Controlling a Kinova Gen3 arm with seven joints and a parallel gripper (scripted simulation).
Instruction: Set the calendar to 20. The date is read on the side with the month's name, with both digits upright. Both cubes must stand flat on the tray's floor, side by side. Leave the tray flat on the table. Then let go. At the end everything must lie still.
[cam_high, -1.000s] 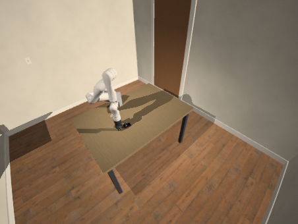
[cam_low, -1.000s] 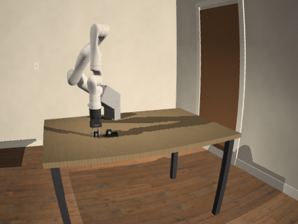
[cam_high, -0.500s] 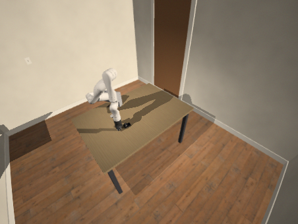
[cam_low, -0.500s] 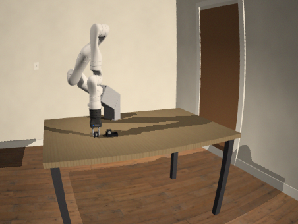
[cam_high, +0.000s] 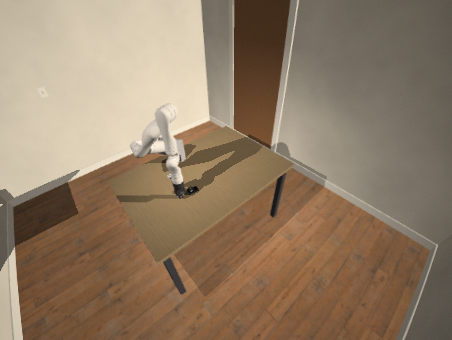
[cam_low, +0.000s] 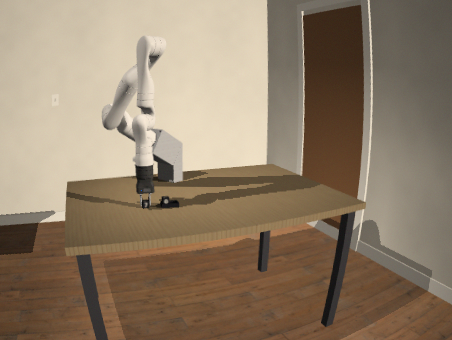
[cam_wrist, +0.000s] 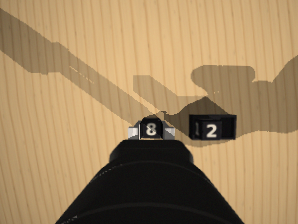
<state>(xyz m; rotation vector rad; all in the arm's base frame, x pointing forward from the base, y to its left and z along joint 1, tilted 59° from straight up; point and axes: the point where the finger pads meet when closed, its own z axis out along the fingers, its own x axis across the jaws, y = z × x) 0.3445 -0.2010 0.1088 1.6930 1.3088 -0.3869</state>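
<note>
My gripper is now 1 cm above the dark cube. Also, from my hand: dark tray: 4 cm ahead, 10 cm to the left, 2 cm below.
</note>
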